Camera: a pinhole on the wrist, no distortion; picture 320 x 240 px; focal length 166.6 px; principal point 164.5 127.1 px. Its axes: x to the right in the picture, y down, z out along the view. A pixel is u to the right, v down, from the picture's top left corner.
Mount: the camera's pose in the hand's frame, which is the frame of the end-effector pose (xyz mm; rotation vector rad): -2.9 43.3 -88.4 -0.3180 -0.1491 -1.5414
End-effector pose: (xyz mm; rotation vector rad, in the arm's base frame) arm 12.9 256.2 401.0 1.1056 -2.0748 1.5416
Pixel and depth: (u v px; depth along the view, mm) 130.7 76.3 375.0
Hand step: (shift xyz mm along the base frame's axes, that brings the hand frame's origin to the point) -70.0 -179.4 -295.2
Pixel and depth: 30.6 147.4 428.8
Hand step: -385.5 -169.8 -351.2
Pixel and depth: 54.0 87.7 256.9
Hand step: -162.0 -54.6 -254.1
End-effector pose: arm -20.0 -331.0 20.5 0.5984 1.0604 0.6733
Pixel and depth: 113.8 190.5 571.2
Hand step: 360.2 400.7 260.1
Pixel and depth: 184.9 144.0 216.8
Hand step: 110.3 70.3 80.4
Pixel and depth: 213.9 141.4 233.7
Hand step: 144.6 44.1 64.4
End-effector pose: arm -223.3 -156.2 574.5 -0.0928 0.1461 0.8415
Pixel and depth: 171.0 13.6 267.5
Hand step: -169.1 -14.0 209.0
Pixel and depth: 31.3 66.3 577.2
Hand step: -567.0 360.0 354.8
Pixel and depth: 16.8 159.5 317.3
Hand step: -237.5 347.0 99.0
